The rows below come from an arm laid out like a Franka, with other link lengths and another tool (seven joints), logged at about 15 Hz.
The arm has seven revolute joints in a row. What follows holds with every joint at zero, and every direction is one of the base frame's. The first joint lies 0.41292 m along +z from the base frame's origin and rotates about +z. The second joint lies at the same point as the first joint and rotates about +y. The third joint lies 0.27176 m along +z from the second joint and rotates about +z. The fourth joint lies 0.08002 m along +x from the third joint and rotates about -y. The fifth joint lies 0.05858 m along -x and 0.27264 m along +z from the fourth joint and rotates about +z. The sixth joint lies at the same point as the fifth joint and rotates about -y. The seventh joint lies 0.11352 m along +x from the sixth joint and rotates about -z. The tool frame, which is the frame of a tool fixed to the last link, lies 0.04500 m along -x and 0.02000 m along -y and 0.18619 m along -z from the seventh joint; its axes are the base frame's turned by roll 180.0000, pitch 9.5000 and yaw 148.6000 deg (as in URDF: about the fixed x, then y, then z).
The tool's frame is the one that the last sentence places.
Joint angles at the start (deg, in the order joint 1, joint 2, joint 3, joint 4, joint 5, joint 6, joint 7):
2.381, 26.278, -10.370, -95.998, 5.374, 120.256, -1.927
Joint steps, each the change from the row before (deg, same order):
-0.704, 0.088, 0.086, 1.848, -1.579, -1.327, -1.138
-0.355, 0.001, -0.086, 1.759, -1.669, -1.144, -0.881
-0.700, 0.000, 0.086, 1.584, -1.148, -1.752, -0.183
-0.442, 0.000, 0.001, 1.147, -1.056, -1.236, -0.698
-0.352, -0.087, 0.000, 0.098, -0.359, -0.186, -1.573
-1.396, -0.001, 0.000, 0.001, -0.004, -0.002, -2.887
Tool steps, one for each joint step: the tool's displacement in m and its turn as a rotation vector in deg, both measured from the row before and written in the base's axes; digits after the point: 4 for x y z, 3 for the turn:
0.0037, -0.0096, 0.0087, -1.282, -0.187, 1.454
0.0039, -0.0082, 0.0096, -1.508, -0.319, 1.362
0.0004, -0.0079, 0.0077, -0.912, 0.364, 0.118
0.0003, -0.0068, 0.0059, -0.894, 0.318, 0.722
-0.0004, -0.0053, 0.0014, -0.260, 0.189, 1.362
-0.0021, -0.0149, 0.0002, 0.083, 0.237, 1.482

